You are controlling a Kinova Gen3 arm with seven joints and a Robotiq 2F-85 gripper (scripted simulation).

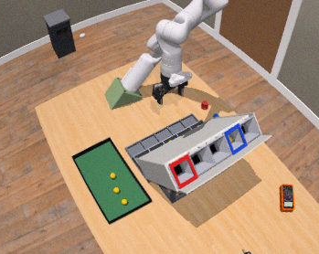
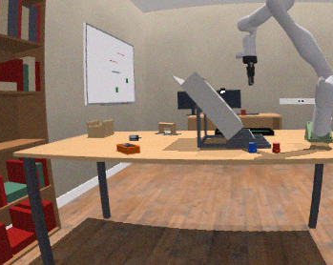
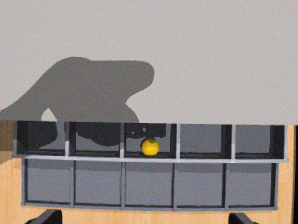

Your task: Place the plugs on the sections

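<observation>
Now: hand 330 mm to the left of the green marble tray and 290 mm above it. The rest, counted from my hand: black object (650 mm ahead, 280 mm below, 110 mm to the right); then orange multimeter (590 mm ahead, 280 mm below, 220 mm to the left).
</observation>
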